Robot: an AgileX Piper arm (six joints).
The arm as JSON. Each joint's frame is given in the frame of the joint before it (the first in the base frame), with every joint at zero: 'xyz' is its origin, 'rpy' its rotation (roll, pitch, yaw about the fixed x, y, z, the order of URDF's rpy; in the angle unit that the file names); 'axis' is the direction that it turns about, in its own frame. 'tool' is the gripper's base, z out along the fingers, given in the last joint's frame.
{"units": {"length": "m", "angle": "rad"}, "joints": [
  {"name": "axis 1", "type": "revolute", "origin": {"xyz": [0.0, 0.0, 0.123], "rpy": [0.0, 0.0, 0.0]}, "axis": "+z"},
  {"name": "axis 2", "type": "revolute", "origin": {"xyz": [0.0, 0.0, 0.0], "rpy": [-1.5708, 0.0, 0.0]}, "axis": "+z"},
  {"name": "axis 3", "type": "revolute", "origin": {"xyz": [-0.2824, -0.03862, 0.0], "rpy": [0.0, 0.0, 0.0]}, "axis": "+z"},
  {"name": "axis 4", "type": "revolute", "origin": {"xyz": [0.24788, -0.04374, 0.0], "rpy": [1.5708, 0.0, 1.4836]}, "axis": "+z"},
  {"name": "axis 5", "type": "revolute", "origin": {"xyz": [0.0, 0.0, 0.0], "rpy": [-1.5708, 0.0, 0.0]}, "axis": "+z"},
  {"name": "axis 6", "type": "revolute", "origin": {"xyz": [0.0, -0.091, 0.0], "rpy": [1.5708, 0.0, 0.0]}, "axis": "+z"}
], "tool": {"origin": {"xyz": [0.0, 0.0, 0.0], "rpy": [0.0, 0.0, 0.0]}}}
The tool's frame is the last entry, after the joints.
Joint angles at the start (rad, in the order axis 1, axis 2, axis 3, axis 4, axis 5, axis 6):
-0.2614, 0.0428, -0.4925, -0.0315, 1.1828, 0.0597
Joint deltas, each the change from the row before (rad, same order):
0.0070, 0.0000, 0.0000, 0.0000, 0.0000, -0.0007
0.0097, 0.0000, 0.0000, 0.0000, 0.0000, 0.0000
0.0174, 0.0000, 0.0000, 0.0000, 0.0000, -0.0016
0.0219, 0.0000, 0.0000, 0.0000, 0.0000, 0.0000
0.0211, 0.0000, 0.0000, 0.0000, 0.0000, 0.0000
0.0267, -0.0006, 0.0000, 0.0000, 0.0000, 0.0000
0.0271, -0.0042, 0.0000, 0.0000, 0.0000, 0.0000
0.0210, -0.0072, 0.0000, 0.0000, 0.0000, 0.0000
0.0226, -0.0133, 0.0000, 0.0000, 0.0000, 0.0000
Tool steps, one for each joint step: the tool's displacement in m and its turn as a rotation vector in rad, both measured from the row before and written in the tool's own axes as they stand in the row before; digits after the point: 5 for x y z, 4 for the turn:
-0.00001, -0.00002, 0.00002, -0.0056, 0.0001, -0.0049
-0.00002, -0.00003, 0.00002, -0.0077, 0.0002, -0.0058
-0.00003, -0.00006, 0.00004, -0.0139, 0.0003, -0.0121
-0.00004, -0.00008, 0.00005, -0.0175, 0.0004, -0.0132
-0.00004, -0.00007, 0.00005, -0.0169, 0.0004, -0.0127
0.00001, -0.00010, -0.00001, -0.0214, -0.0001, -0.0160
0.00032, -0.00014, -0.00041, -0.0219, -0.0037, -0.0161
0.00060, -0.00016, -0.00076, -0.0172, -0.0068, -0.0123
0.00115, -0.00026, -0.00143, -0.0189, -0.0128, -0.0129

